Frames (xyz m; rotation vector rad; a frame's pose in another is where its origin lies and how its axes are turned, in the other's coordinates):
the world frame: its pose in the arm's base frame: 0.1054 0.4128 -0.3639 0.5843 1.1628 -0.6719
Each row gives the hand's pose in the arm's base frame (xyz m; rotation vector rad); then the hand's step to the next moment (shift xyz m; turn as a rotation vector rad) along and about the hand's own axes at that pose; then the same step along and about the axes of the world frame.
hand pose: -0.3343 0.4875 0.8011 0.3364 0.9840 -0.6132
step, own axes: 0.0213 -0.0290 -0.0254 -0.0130 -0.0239 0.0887
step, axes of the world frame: 0.0260 -0.0327 -0.0139 -0.0345 -0.0078 0.0858
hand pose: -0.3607 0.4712 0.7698 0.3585 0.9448 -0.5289
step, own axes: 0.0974 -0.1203 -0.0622 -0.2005 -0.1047 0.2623
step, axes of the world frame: 0.1171 -0.1184 -0.0093 -0.2560 -0.0742 0.2212
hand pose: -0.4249 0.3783 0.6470 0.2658 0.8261 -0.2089
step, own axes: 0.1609 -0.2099 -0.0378 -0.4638 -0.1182 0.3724
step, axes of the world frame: 0.2076 -0.1313 0.1050 -0.5300 -0.1477 0.2550
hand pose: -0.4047 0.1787 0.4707 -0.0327 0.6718 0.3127
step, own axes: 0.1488 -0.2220 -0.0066 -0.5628 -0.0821 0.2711
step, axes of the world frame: 0.1796 0.0038 0.1980 -0.5500 -0.2602 0.1638
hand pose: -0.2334 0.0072 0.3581 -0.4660 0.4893 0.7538
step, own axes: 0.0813 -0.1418 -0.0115 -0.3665 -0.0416 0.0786
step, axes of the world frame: 0.0703 0.0748 0.1277 -0.2819 -0.2312 0.0965
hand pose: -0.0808 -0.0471 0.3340 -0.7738 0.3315 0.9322
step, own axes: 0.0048 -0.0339 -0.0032 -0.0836 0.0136 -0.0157
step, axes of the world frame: -0.0002 0.0157 0.0306 -0.0337 -0.0782 0.0132
